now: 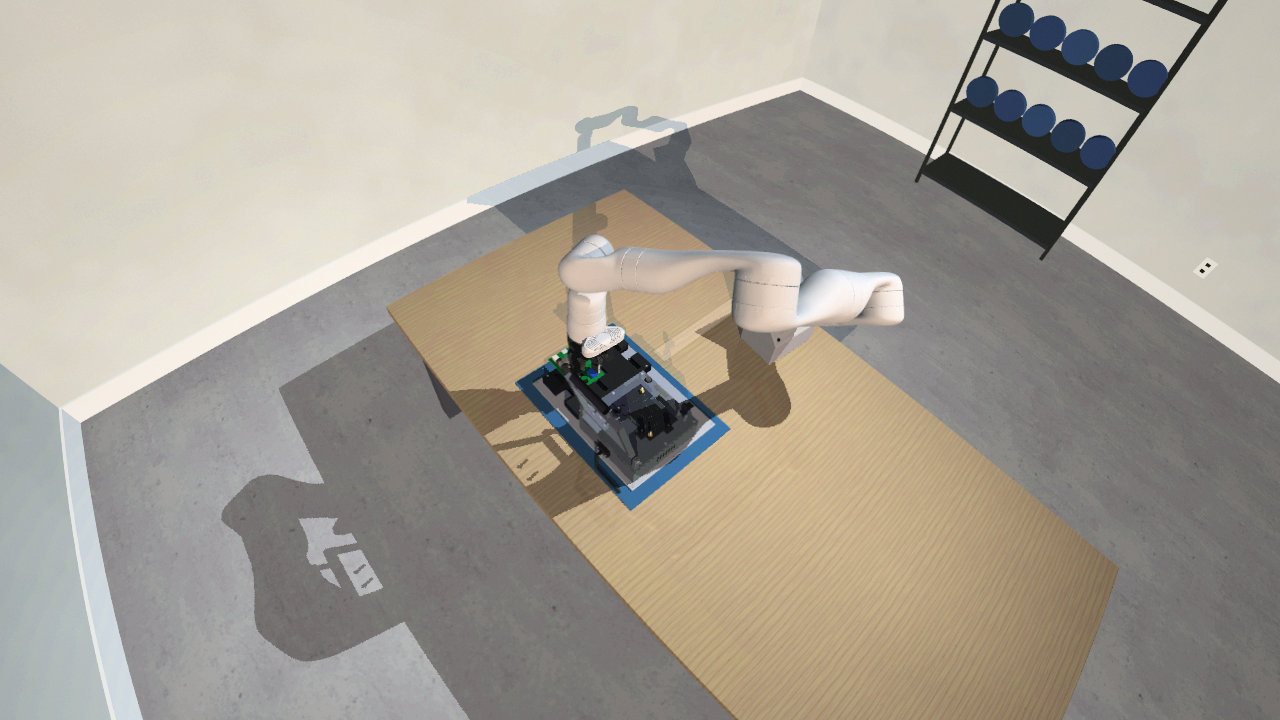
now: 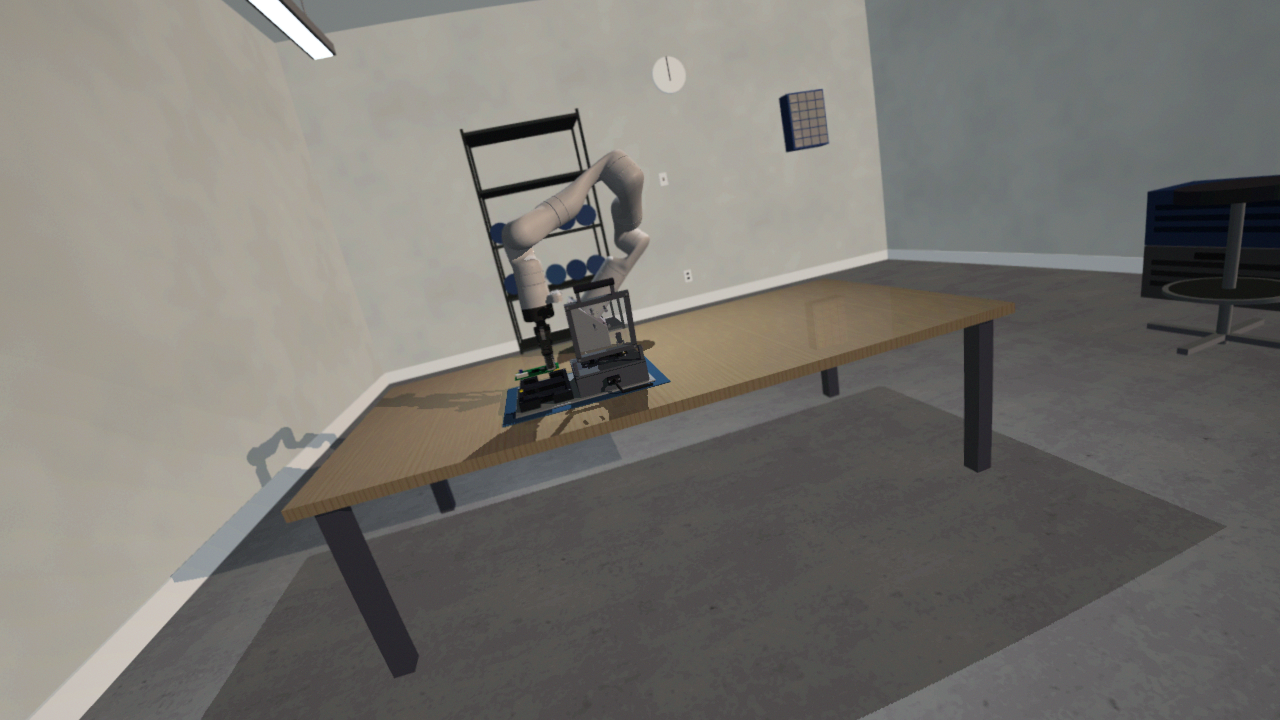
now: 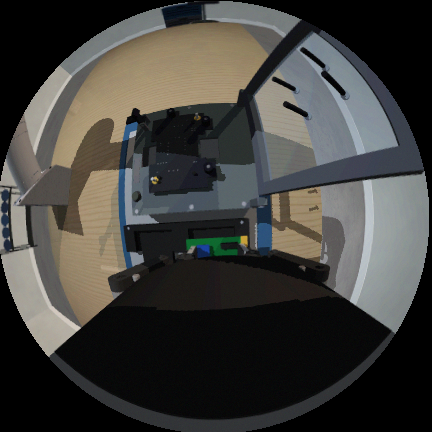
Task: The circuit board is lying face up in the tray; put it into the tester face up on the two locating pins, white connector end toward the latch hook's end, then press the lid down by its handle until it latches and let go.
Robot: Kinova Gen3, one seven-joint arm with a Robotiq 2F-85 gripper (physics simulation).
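Frame: origin at the arm's base, x ahead, y left, z up, level; metres.
Seen in the pictures: gripper, fingertip midpoint: (image 1: 586, 377) (image 2: 551, 367) (image 3: 217, 252); arm's base at its link origin: (image 3: 31, 183).
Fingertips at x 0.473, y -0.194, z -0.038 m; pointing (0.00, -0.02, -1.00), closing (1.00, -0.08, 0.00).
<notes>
Pixels of each thing's middle, then the offset from my fingertips to it. Level surfaces: height alone.
- green circuit board at the middle of its body: (image 3: 218, 281) (image 1: 575, 366) (image 2: 536, 369) dx -0.003, dy -0.037, dz +0.003 m
- black latch hook at the middle of its body: (image 3: 133, 117) (image 1: 687, 406) dx -0.098, dy +0.204, dz +0.008 m
- clear lid at the middle of its body: (image 3: 305, 84) (image 1: 601, 411) (image 2: 600, 318) dx +0.081, dy +0.134, dz +0.103 m
- blue mat at its surface level: dz -0.078 m
- long wooden table at its surface level: dz -0.083 m
My gripper (image 1: 582, 363) (image 2: 543, 362) (image 3: 217, 252) is shut on the green circuit board (image 1: 587, 376) (image 2: 535, 370) (image 3: 219, 245). It holds the board level, just above the black tray (image 1: 556, 386) (image 2: 542, 392) (image 3: 158, 238). The grey tester (image 1: 646, 432) (image 2: 613, 370) (image 3: 193, 198) stands right beyond the tray. Its dark nest has two brass locating pins (image 3: 154, 178) (image 3: 196, 117). The black latch hook (image 3: 135, 116) is at the tester's far end. The clear lid (image 2: 595, 327) (image 3: 334, 169) stands open and upright at the tester's side. The white connector end is hidden by my fingers.
Tray and tester sit on a blue mat (image 1: 663, 477) (image 2: 513, 415) (image 3: 125, 201) on a long wooden table (image 1: 850, 555) (image 2: 805, 330). A black shelf rack (image 1: 993, 192) (image 2: 519, 130) with blue balls stands by the wall behind the arm.
</notes>
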